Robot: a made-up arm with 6 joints.
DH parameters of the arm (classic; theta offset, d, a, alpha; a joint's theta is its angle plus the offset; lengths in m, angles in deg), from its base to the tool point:
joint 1: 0 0.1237 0 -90
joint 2: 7.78 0 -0.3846 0
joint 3: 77.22 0 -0.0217 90
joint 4: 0 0.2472 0 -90
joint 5: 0 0 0.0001 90
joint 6: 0 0.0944 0 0
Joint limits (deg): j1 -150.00..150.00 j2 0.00..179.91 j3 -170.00..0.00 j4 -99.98..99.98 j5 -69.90..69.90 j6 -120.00..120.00
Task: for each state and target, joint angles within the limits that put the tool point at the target. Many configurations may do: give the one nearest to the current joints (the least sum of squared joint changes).
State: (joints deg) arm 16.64 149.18 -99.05 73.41 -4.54 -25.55
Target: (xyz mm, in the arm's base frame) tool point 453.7 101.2 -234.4
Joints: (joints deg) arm 13.40 176.05 -90.79 73.56 -4.28 -25.55
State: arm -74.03 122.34 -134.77 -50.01 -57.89 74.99
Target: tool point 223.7 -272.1 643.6
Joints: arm -63.27 96.90 -109.84 -60.87 -69.90 74.99
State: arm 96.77 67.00 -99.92 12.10 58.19 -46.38
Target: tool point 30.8 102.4 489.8
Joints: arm 76.46 54.40 -68.02 -3.86 69.90 -46.38
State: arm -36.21 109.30 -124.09 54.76 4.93 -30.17
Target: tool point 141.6 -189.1 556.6
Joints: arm -56.76 67.38 -71.09 51.16 11.55 -30.17
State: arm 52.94 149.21 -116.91 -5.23 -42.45 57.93
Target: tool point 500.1 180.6 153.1
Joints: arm 19.64 130.69 -69.31 -2.01 -36.78 57.93
